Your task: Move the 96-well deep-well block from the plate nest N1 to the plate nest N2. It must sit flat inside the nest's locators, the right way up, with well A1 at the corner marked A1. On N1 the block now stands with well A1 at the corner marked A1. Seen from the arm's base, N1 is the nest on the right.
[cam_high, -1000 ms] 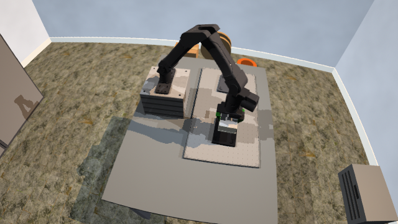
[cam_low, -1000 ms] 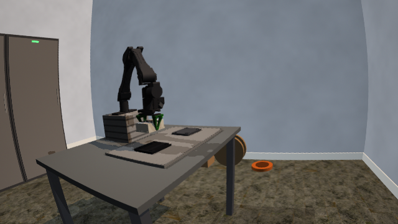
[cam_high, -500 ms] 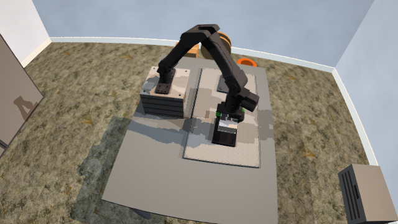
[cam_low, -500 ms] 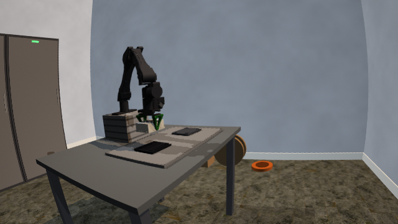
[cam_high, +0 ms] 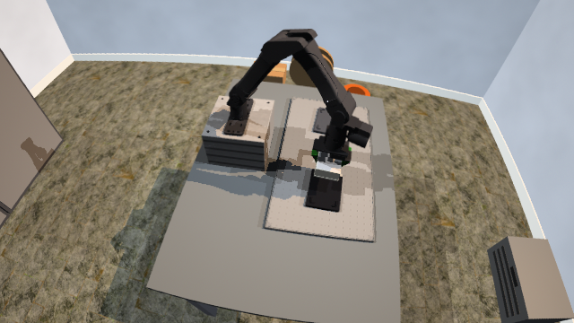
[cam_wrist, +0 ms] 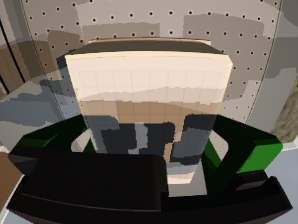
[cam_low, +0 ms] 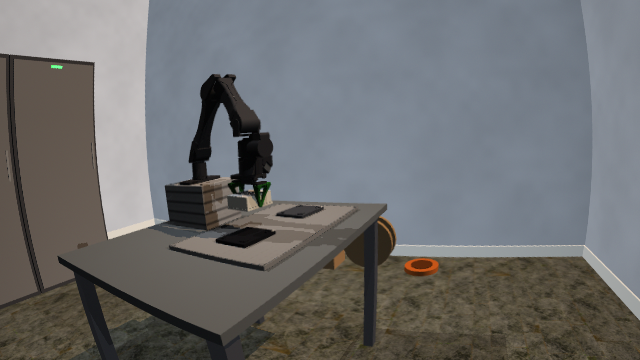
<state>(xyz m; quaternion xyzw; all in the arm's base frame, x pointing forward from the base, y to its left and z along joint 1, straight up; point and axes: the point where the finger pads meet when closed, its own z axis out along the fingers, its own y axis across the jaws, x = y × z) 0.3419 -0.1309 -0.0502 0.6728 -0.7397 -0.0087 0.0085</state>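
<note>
The nest N2 is 10 mm ahead of my hand, 320 mm to the left of it and 100 mm below it. From my hand the other things lie so: deep-well block: 10 mm above; nest N1: 50 mm to the right, 100 mm below.
</note>
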